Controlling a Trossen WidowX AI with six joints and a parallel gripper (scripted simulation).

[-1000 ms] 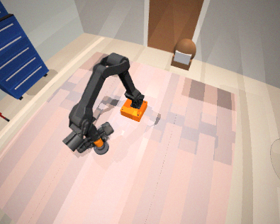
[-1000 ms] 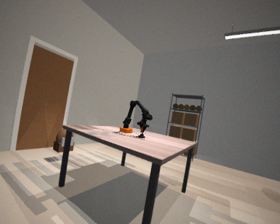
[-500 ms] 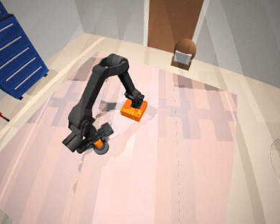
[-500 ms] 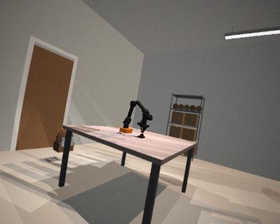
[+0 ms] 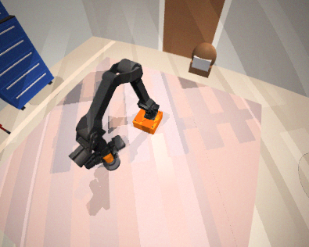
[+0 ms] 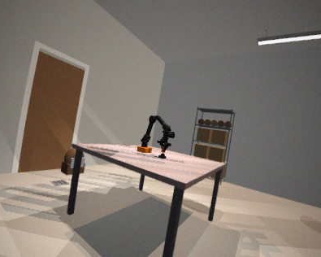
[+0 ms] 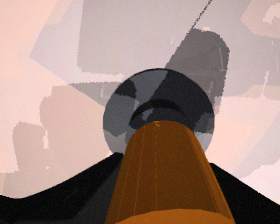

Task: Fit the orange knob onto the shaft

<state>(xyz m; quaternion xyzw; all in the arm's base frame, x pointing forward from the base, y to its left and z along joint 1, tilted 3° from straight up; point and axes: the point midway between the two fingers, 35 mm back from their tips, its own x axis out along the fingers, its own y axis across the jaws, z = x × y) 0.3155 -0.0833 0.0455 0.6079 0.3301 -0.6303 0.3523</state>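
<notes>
The orange knob lies 2 cm above my gripper tip. The rest, counted from my gripper tip: round pedestal (4 cm below).
</notes>
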